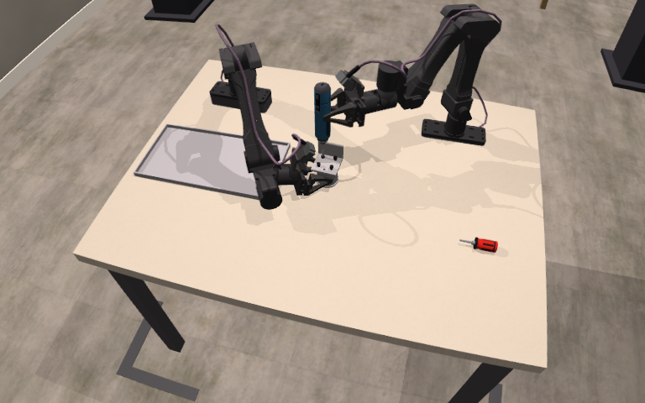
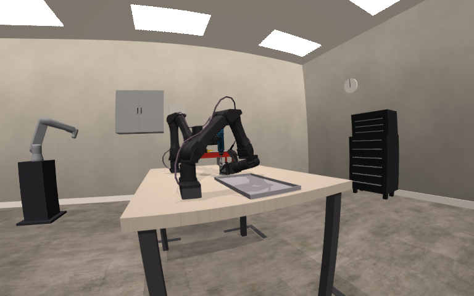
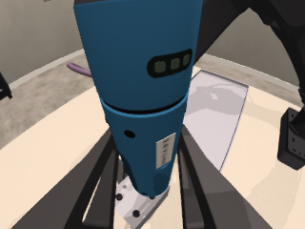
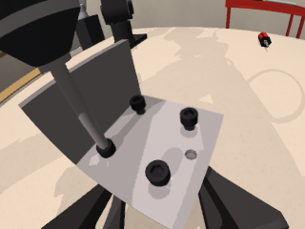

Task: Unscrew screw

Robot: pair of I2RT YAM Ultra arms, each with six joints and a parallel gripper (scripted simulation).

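Right now the grey L-shaped bracket is 5 cm above my right hand. Also, from my right hand: shallow grey tray: 35 cm to the right, 2 cm below; small red-handled screwdriver: 14 cm ahead, 43 cm to the left, 1 cm below.
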